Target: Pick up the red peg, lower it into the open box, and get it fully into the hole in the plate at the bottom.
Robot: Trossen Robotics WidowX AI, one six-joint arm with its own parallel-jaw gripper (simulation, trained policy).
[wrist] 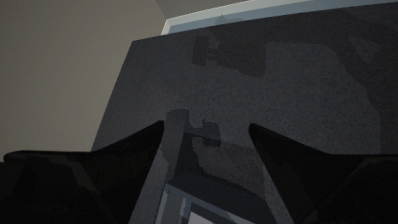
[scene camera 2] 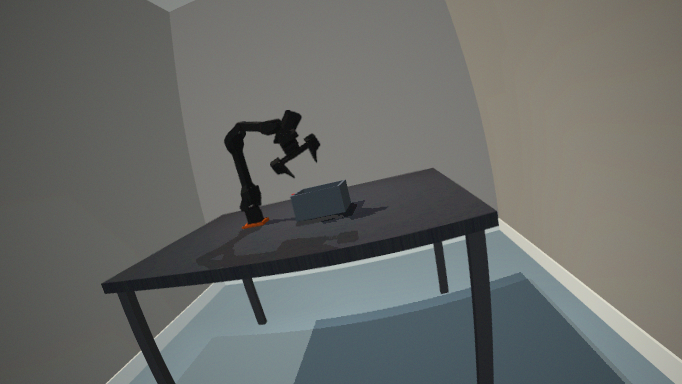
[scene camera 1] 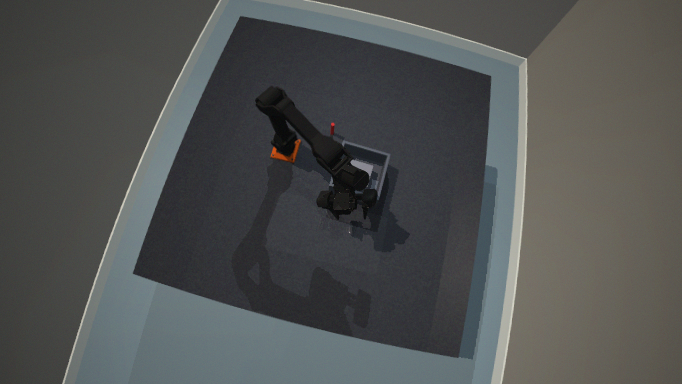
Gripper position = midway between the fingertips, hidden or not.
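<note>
There's a grey box (scene camera 1: 379,159), and scene camera 2 has the box (scene camera 2: 332,198) too. As for me, you get my gripper (wrist: 207,125) in the wrist view, my gripper (scene camera 1: 351,218) in scene camera 1, and the gripper (scene camera 2: 305,169) in scene camera 2 as well.
</note>
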